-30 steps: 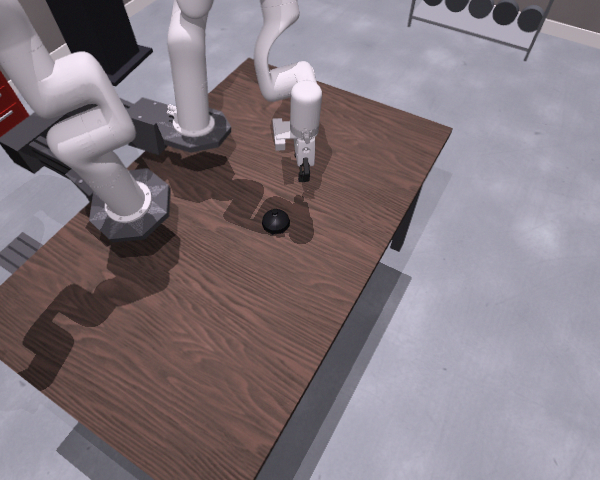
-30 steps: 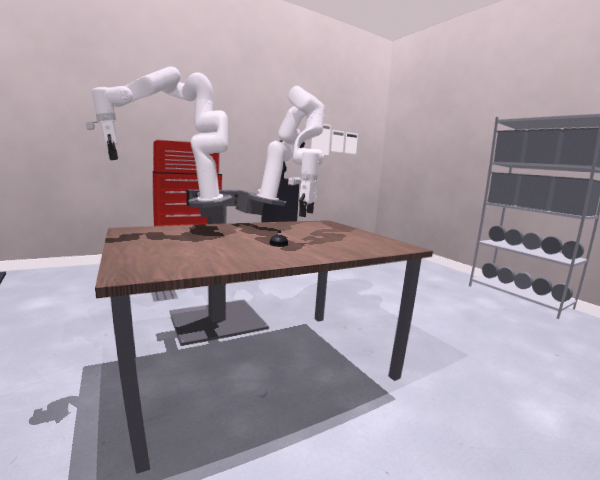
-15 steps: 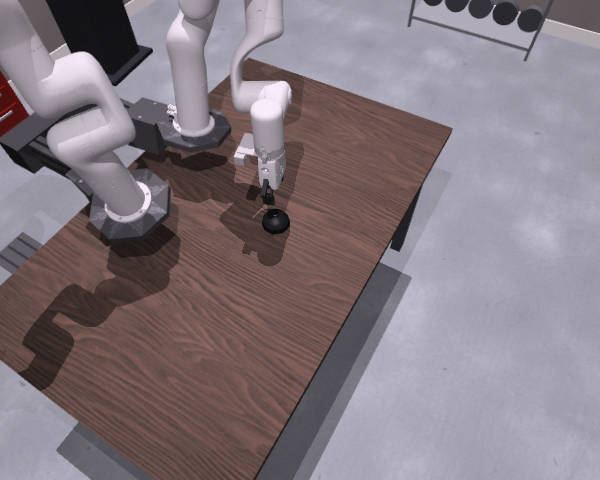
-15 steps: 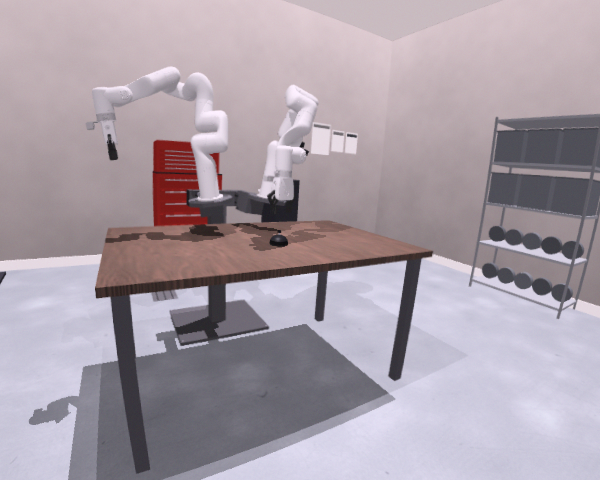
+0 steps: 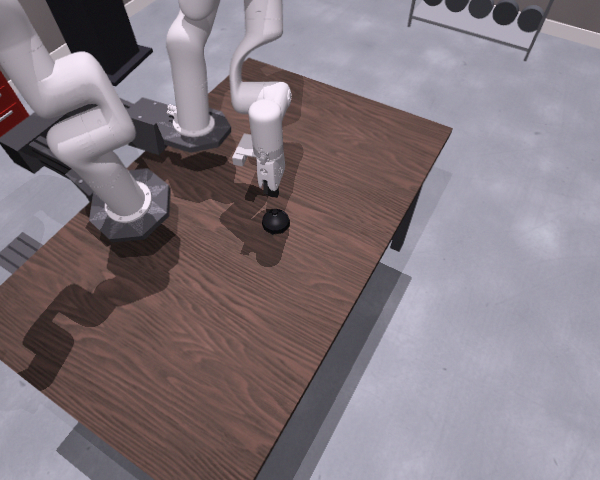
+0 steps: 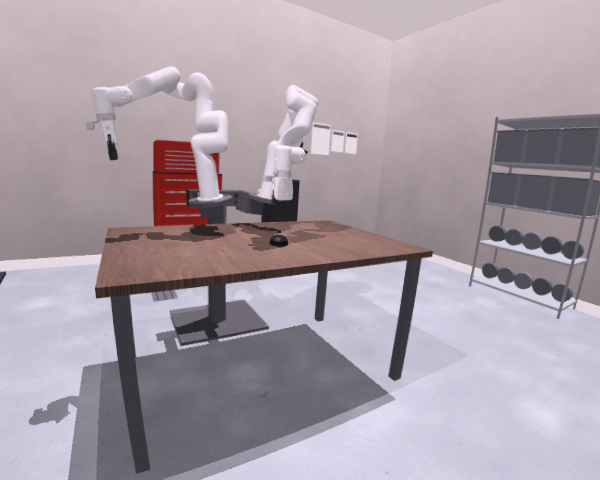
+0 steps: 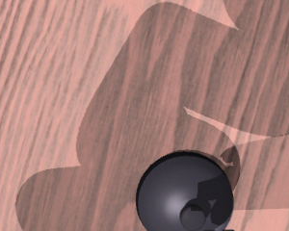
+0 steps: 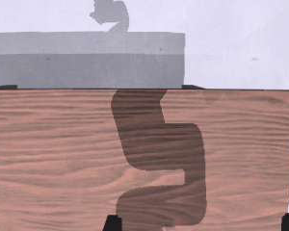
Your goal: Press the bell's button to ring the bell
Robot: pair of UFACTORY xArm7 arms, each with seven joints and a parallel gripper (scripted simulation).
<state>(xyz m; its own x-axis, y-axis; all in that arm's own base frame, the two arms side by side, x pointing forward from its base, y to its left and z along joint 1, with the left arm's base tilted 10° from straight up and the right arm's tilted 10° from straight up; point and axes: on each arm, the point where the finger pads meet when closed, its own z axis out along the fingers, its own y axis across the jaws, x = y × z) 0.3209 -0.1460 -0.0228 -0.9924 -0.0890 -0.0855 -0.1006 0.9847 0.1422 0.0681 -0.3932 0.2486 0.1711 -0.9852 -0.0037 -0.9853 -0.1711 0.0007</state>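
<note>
Now: the small round button 10 cm below my left hand. From my left hand the other things lie so: black domed bell (12 cm below).
</note>
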